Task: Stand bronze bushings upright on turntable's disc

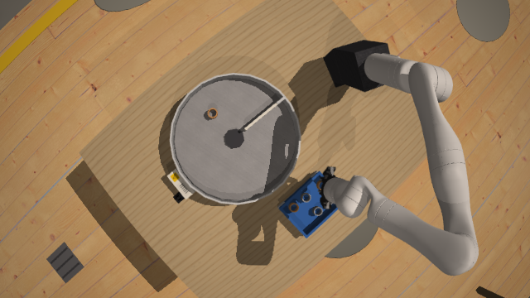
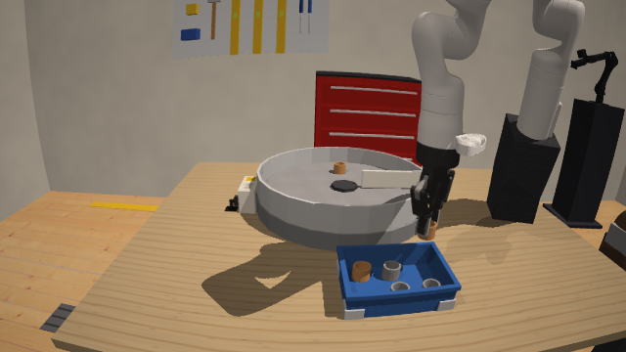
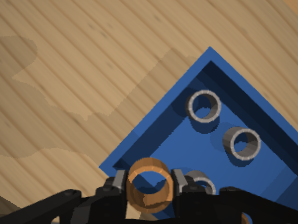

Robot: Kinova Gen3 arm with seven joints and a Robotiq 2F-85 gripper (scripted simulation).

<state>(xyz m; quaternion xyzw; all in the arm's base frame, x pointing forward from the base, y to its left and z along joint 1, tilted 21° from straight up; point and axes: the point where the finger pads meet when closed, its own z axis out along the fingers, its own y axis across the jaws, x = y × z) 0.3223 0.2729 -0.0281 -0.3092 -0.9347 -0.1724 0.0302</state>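
My hand is 50 mm short of the blue crate, 50 mm to the right of it and 90 mm above it. From my hand the other things lie so: grey turntable disc 160 mm ahead, 280 mm to the right, 60 mm below.
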